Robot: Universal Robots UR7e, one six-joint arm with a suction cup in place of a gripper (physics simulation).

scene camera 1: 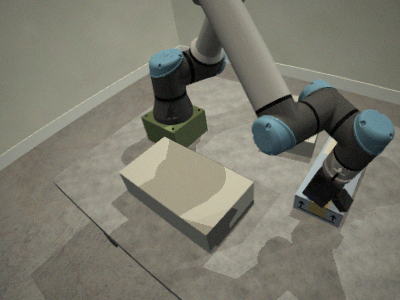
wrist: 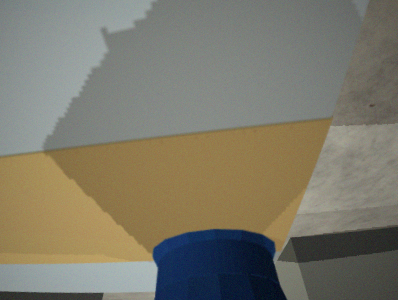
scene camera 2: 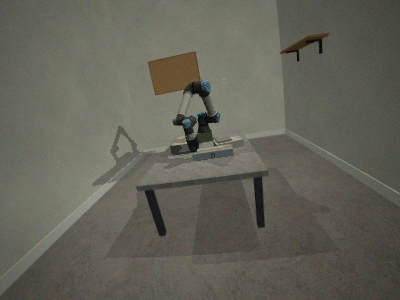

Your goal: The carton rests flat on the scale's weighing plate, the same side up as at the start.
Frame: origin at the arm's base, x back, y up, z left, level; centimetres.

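Seen in the pictures: hand at its tool point: (wrist: 210, 229); arm's base at its link origin: (scene camera 1: 173, 113) (scene camera 2: 204, 131).
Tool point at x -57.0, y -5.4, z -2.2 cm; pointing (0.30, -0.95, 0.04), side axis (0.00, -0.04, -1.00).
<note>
Pixels of each thing's top centre, then the offset from my tool point to it. Level surfaces: height alone.
- carton at its top centre: (scene camera 1: 339, 163) (scene camera 2: 212, 149) dx -1.3, dy +0.9, dz +15.4 cm
- pale scale at its top centre: (scene camera 1: 297, 111) (scene camera 2: 227, 138) dx +20.5, dy +3.4, dz +29.4 cm
- large cream box at its top centre: (scene camera 1: 181, 176) (scene camera 2: 183, 139) dx +31.6, dy +5.0, dz -18.4 cm
- grey table at its surface level: dy -5.1 cm
The carton (scene camera 1: 318, 208) (scene camera 2: 214, 154) (wrist: 100, 195) is light blue with an ochre band on top and dark arrows on its near end face. It appears to lie flat on the table, in front of the scale and apart from it. My gripper (scene camera 1: 317, 196) (scene camera 2: 194, 149) (wrist: 215, 245), a blue suction cup, is shut on the carton's top, on the band close to one short end. The contact is hidden in scene camera 1. The pale scale (scene camera 1: 300, 148) (scene camera 2: 234, 142) stands behind; the arm covers most of it in scene camera 1, including its weighing plate.
A large cream box (scene camera 1: 187, 185) (scene camera 2: 179, 146) (wrist: 350, 275) lies left of the carton in scene camera 1. The green arm base (scene camera 1: 190, 129) (scene camera 2: 204, 135) stands behind it. The grey table (scene camera 2: 200, 176) has its edge at the lower left in scene camera 1.
</note>
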